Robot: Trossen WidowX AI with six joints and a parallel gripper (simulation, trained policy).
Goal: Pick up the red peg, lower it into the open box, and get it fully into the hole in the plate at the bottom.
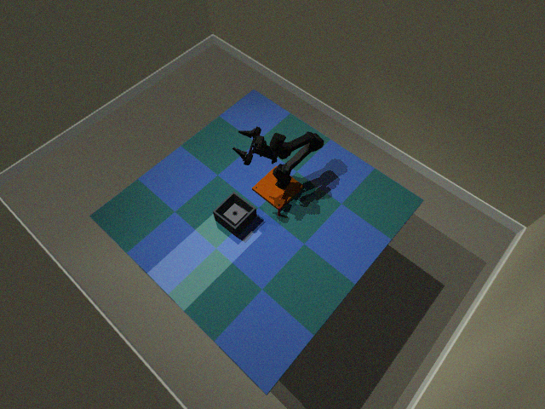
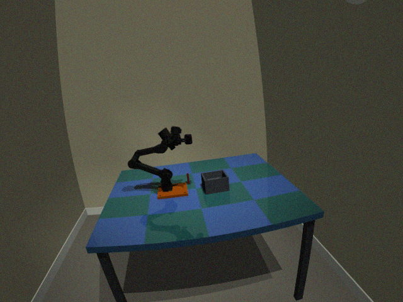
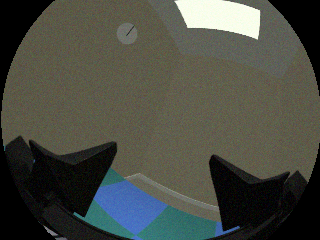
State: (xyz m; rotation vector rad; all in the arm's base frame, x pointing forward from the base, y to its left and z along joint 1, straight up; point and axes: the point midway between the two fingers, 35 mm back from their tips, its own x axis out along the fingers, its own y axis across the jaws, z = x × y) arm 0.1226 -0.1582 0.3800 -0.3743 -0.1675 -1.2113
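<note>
My gripper tip is 37 cm above the red peg, 28 cm to the right of it and 4 cm short of it. From my gripper tip the other things lie so: dark box (38 cm below, 19 cm ahead, 10 cm to the left); grey plate (36 cm below, 19 cm ahead, 10 cm to the left).
</note>
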